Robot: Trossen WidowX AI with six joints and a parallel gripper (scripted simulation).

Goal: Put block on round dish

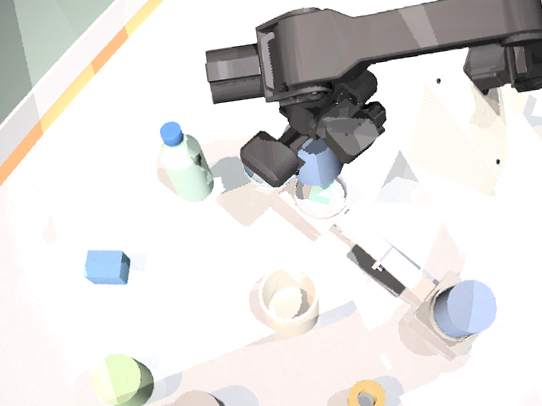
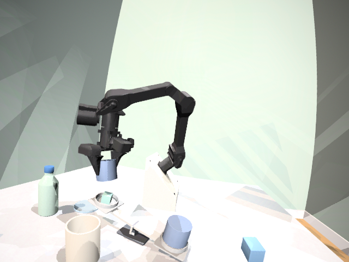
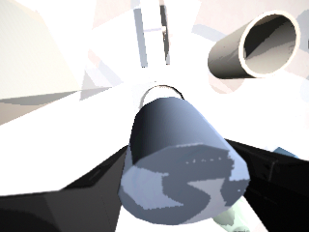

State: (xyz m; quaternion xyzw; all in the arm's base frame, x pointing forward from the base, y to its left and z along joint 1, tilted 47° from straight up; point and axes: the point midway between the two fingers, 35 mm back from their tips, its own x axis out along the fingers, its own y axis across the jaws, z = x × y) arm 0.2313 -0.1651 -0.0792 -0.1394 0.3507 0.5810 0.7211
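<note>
Now: gripper tip 8 cm above the small green block, 1 cm to the right of it and 1 cm short of it. Round my gripper tip: pale green bottle 20 cm to the right, 6 cm below, 3 cm ahead; then round dish 17 cm below, 10 cm to the right, 6 cm behind; then beige cup 17 cm ahead, 13 cm below, 3 cm to the left.
</note>
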